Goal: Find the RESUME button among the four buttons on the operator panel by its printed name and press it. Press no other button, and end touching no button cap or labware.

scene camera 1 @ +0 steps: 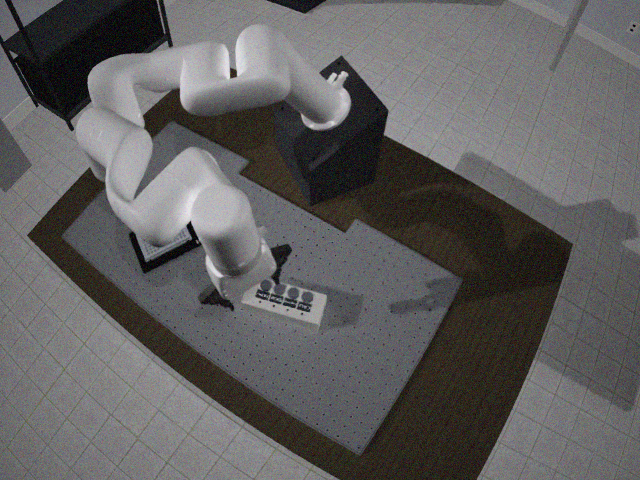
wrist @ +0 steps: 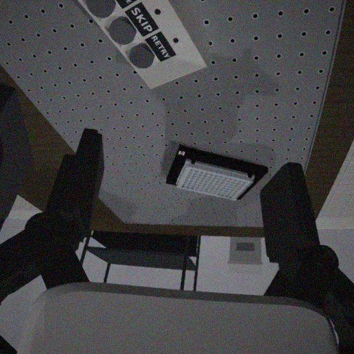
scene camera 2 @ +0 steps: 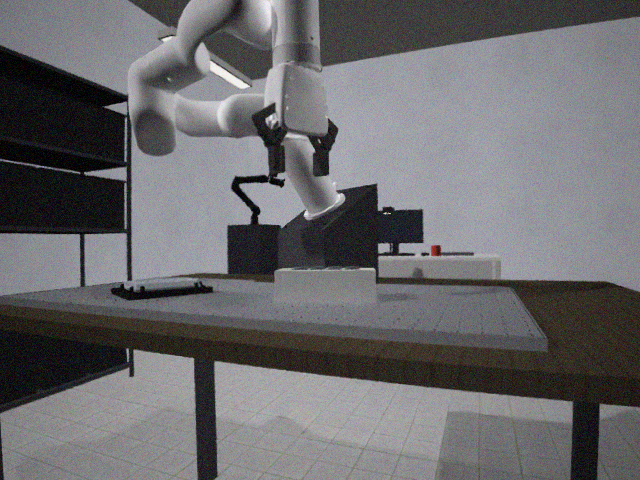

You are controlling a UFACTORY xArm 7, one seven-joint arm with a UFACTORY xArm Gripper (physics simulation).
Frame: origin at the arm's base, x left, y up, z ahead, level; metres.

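Seen in the pictures: gripper, fingertip midpoint: (scene camera 1: pixel 251 290) (scene camera 2: pixel 300 174); arm's base, link origin: (scene camera 1: pixel 326 107) (scene camera 2: pixel 325 207).
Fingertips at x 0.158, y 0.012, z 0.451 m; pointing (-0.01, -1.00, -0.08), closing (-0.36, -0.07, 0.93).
Note:
Pixels of each thing's top centre, then the offset from my fingertips to it. Level surfaces: height alone.
- white operator panel, top centre: (scene camera 2: pixel 325 267) (scene camera 1: pixel 283 298) dx +0.012, dy -0.150, dz -0.068 m
- white well plate, top centre: (scene camera 2: pixel 161 280) (scene camera 1: pixel 161 234) dx -0.328, dy -0.180, dz -0.025 m
- perforated grey board, surface height: dy -0.206 m
The white operator panel (scene camera 1: pixel 318 310) (scene camera 2: pixel 324 287) (wrist: pixel 187 62) has four round grey caps with printed labels beside them. In the wrist view the RETRY cap (wrist: pixel 142 55) and SKIP cap (wrist: pixel 121 30) show. The RESUME cap (wrist: pixel 101 5) is at the top edge, with its label mostly cut off. CALL does not show there. In scene camera 1 the labels are blurred; by the order, RESUME (scene camera 1: pixel 293 292) is third from the left. My gripper (scene camera 1: pixel 254 295) (scene camera 2: pixel 298 173) (wrist: pixel 191 162) is open and empty, well above the panel and touching no cap.
A white well plate (scene camera 1: pixel 165 246) (scene camera 2: pixel 165 282) (wrist: pixel 215 182) sits in a black holder on the perforated grey board (scene camera 1: pixel 336 372) (scene camera 2: pixel 439 320) (wrist: pixel 240 30), left of the panel in scene camera 1. The arm's dark pedestal (scene camera 1: pixel 341 160) (scene camera 2: pixel 351 232) stands behind. A dark shelf rack (scene camera 2: pixel 128 206) is at the left.

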